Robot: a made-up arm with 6 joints.
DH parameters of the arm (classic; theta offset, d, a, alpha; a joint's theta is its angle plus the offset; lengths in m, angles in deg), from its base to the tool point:
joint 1: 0 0.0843 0 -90
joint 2: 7.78 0 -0.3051 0
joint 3: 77.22 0 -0.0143 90
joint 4: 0 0.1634 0 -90
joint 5: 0 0 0.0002 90
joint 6: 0 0.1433 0 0
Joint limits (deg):
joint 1: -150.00..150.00
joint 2: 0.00..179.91
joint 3: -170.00..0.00
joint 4: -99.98..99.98
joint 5: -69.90..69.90
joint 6: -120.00..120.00
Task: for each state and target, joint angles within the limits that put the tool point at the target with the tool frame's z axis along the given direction. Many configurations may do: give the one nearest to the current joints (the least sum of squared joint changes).
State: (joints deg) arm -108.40 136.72 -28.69 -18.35 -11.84 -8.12
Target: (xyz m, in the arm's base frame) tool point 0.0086 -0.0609 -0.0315 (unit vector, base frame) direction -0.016 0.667 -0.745
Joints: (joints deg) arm -86.01 156.90 -0.09 -5.09 -20.06 -8.12
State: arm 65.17 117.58 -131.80 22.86 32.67 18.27
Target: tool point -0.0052 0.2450 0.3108 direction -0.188 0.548 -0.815
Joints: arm 82.55 83.83 -87.38 16.25 66.91 18.27
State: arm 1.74 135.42 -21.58 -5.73 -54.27 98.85
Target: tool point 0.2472 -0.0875 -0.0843 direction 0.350 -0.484 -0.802
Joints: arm -5.27 157.22 -21.11 28.65 -69.76 98.85
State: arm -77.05 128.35 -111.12 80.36 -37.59 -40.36
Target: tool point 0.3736 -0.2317 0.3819 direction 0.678 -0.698 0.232
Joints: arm -25.50 110.01 -98.11 44.86 -28.64 -40.36
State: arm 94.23 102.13 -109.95 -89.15 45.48 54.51
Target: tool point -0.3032 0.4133 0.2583 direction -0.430 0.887 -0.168
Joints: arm 130.20 126.22 -108.71 -99.97 14.35 54.51
